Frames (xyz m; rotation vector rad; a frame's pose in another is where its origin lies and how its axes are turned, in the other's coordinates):
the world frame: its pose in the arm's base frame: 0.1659 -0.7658 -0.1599 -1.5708 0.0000 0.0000
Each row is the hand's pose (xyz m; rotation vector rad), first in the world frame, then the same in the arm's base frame.
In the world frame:
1: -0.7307 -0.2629 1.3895 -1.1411 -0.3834 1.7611
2: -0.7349 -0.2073 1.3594 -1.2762 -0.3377 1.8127
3: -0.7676 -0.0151 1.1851 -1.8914 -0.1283 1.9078
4: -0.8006 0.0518 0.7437 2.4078 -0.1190 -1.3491
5: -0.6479 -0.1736 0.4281 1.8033 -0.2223 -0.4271
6: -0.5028 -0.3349 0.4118 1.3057 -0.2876 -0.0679
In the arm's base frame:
1: -0.5648 0.6237 0.1030 -2.0997 1.2479 1.9424
2: -0.5690 0.5936 0.0474 2.0332 -1.2717 -1.8540
3: -0.6017 0.4193 -0.1448 1.6852 -1.1948 -1.3671
4: -0.6347 -0.0221 -0.2117 1.0361 -0.8100 -0.6787
5: -0.4820 -0.3377 0.0137 0.2587 -0.3994 -0.1260
6: -0.3369 -0.3540 0.1750 -0.2547 -0.2344 0.1449

